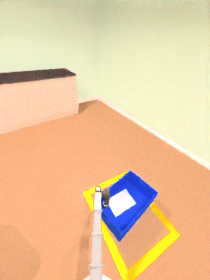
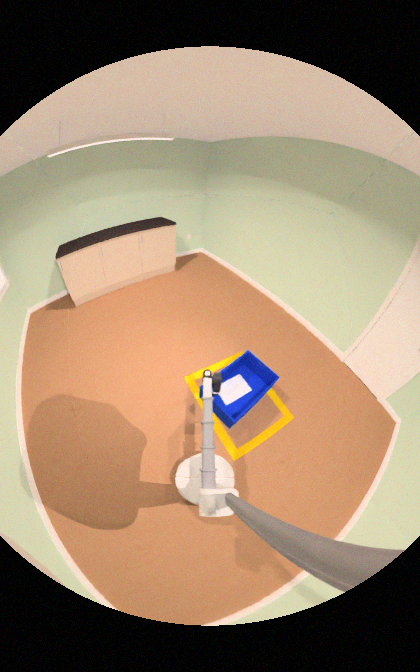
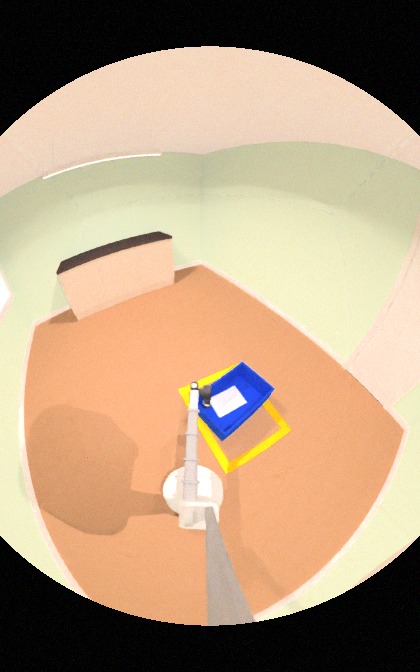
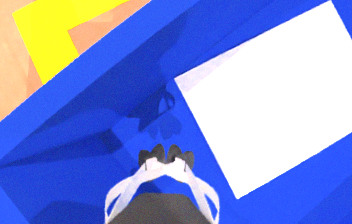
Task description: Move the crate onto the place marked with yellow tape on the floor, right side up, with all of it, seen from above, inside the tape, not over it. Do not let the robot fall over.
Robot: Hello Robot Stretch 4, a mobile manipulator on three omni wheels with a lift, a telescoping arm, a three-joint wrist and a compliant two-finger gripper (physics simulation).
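Frame: origin at the robot's base, x ahead, y left, z up, level; centimetres.
Where they show: gripper, fingertip midpoint: [image 1: 105, 207] [image 2: 213, 394] [image 4: 166, 155].
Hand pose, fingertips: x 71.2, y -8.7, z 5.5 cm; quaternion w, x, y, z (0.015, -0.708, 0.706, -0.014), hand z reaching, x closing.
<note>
After its pixels a point has its place.
The blue crate [image 1: 142, 192] @[x 91.4, y -55.9, z 0.8 cm] [image 2: 257, 372] @[x 95.2, y -53.1, z 3.6 cm] [image 3: 252, 385] [image 4: 280, 175] @[x 67.1, y -27.2, z -1.1 cm] is open side up, with a white rectangle on its inside bottom. It is turned at an angle to the yellow tape outline [image 1: 150, 256] @[x 32.0, y -49.3, z -2.8 cm] [image 2: 265, 432] @[x 36.3, y -54.3, z -2.8 cm] [image 3: 257, 446] [image 4: 45, 35] @[x 89.1, y 12.7, z -2.8 cm]. Seen from above, it covers parts of the tape at the left, far and right sides, and its far right corner reaches outside. My gripper [image 1: 106, 203] @[x 71.2, y -8.7, z 5.5 cm] [image 2: 216, 392] @[x 71.2, y -8.7, z 5.5 cm] [image 3: 206, 403] [image 4: 166, 155] @[x 71.2, y -8.7, z 5.5 cm] is shut and empty, pointing down over the crate's inside near its left end. Whether the fingertips touch the crate is unclear.
A low cabinet [image 1: 40, 100] @[x 250.2, y 114.0, z 48.3 cm] [image 2: 120, 260] @[x 242.5, y 125.0, z 45.7 cm] [image 3: 120, 280] with a dark top stands at the far left wall. My round white base [image 2: 187, 477] @[x 1.3, y 11.8, z 18.7 cm] [image 3: 172, 490] is near the tape's near left side. Walls meet in a far corner, and one runs along the right.
</note>
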